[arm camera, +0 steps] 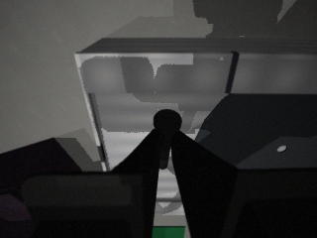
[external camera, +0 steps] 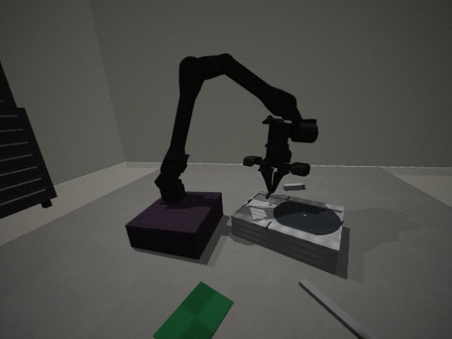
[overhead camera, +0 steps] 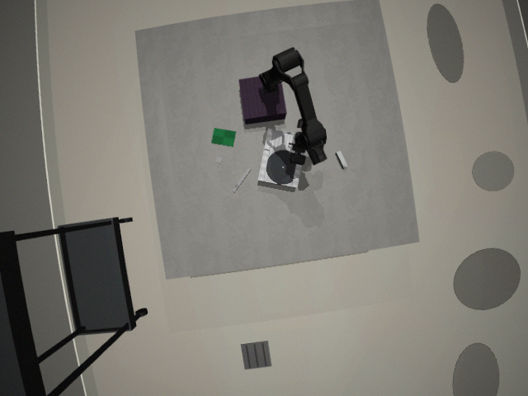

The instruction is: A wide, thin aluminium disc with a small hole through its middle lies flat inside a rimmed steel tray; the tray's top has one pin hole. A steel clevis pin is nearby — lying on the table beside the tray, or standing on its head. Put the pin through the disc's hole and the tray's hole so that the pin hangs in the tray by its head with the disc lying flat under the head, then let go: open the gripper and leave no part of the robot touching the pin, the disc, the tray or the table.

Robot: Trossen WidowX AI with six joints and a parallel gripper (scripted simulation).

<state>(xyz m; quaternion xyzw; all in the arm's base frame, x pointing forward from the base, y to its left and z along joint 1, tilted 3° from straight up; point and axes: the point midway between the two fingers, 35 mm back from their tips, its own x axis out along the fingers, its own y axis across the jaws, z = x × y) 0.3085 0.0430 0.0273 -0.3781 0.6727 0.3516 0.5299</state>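
Now: the rimmed steel tray 7 cm to the right of my gripper tip, 4 cm below it and 4 cm ahead of it. Also, from my gripper tip: dark aluminium disc: 8 cm to the right, 8 cm ahead, 3 cm below; then green flat patch: 32 cm to the right, 15 cm behind, 8 cm below; then steel clevis pin: 1 cm to the right.
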